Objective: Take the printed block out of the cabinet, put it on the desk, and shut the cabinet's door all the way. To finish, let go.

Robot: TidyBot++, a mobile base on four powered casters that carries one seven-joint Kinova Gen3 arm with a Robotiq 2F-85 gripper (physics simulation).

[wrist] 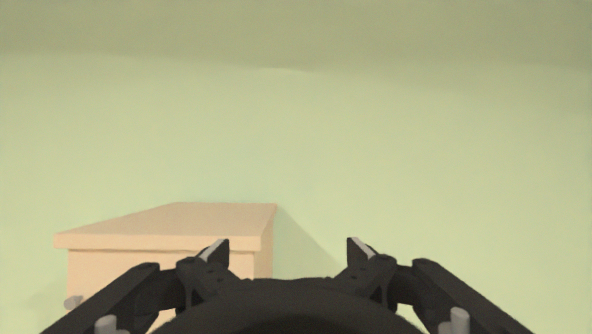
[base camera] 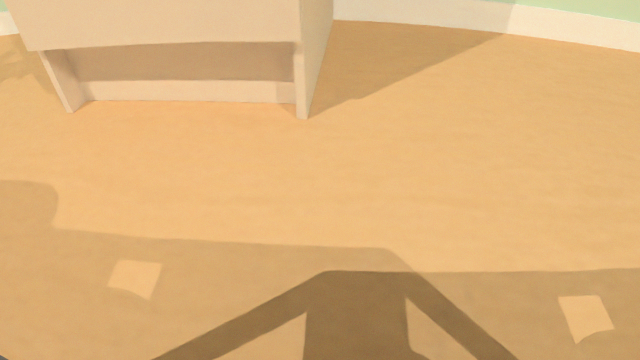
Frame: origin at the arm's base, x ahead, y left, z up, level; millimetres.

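Seen in the pictures: gripper, fingertip midpoint: [wrist: 288, 251].
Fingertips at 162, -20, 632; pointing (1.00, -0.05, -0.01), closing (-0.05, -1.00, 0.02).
A point is followed by its place in that frame, as x, y, z.
The cabinet [base camera: 165, 22] {619, 266, -211} [wrist: 165, 220] {772, 382, 513} is light wood. In the wrist view it stands at the lower left against the green wall, its top and right side showing, and its door front looks closed. A small grey knob [wrist: 73, 302] {605, 525, 336} sits at the left of the front. In the base camera view the cabinet's lower part and legs stand at the upper left. My gripper [wrist: 288, 251] {162, -20, 633} is open and empty, in front of the cabinet and to the right, apart from it. The printed block and the desk do not show in either view.
The green wall [wrist: 425, 165] {1144, -850, 738} rises behind the cabinet, with a white baseboard [base camera: 420, 17] {1168, -242, -374} along its foot. The wood floor [base camera: 400, 175] {487, -95, -397} lies between the robot and the cabinet, with the robot's shadow across its near part.
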